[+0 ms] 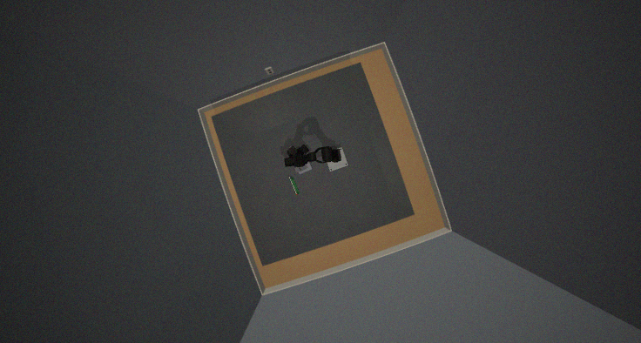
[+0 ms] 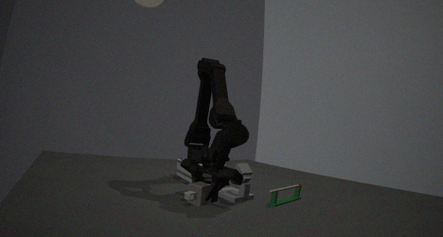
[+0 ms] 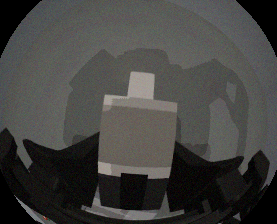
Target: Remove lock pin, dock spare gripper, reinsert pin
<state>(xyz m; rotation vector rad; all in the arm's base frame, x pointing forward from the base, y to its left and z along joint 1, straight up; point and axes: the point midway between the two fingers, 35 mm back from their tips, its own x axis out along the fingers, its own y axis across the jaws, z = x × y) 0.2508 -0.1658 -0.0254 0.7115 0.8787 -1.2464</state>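
Right now my gripper tip is 20 mm short of the grey mount socket, 140 mm to the right of it and 40 mm below it. The rest, counted from my gripper tip: spare gripper: 10 mm above; then green pin cradle: 140 mm ahead, 230 mm to the left, 10 mm above.
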